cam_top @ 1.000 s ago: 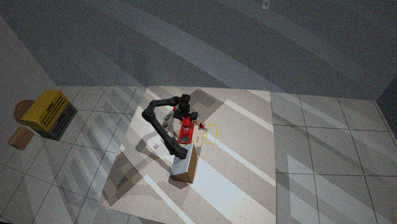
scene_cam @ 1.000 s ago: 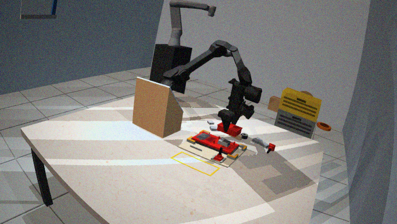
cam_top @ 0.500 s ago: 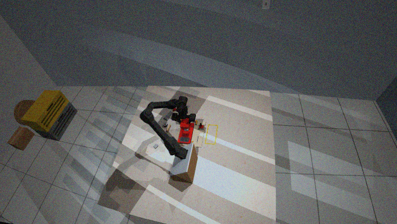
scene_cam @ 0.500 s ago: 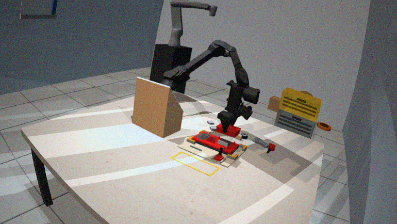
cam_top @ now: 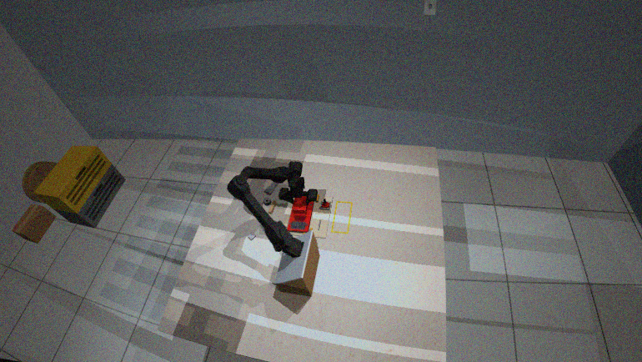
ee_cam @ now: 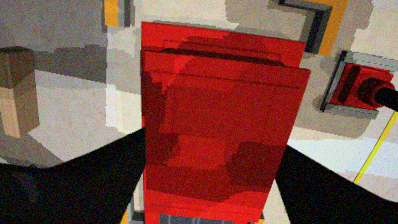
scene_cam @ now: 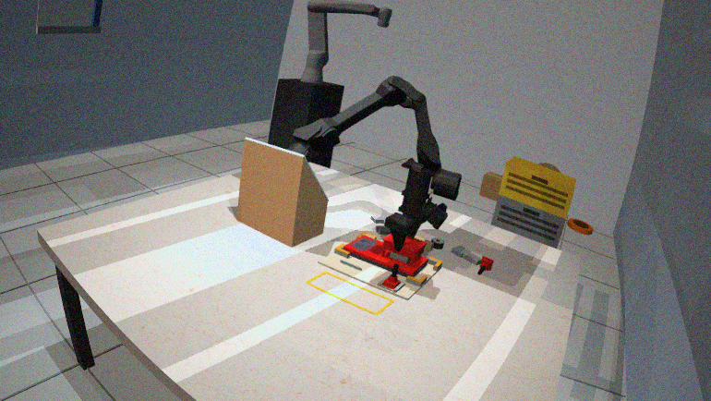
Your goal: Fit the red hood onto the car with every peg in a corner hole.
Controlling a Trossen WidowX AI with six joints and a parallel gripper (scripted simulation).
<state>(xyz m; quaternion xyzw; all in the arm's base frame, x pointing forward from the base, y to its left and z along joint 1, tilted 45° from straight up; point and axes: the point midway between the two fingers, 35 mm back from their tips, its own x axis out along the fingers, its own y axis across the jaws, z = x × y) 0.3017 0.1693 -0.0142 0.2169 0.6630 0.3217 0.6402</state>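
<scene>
The hood lies 1 cm above my gripper tip. From my gripper tip the other things lie so: tan block 2 cm behind, 16 cm to the left, 4 cm below; then engine block 3 cm below; then jig 2 cm behind, 2 cm to the right, 5 cm below.
</scene>
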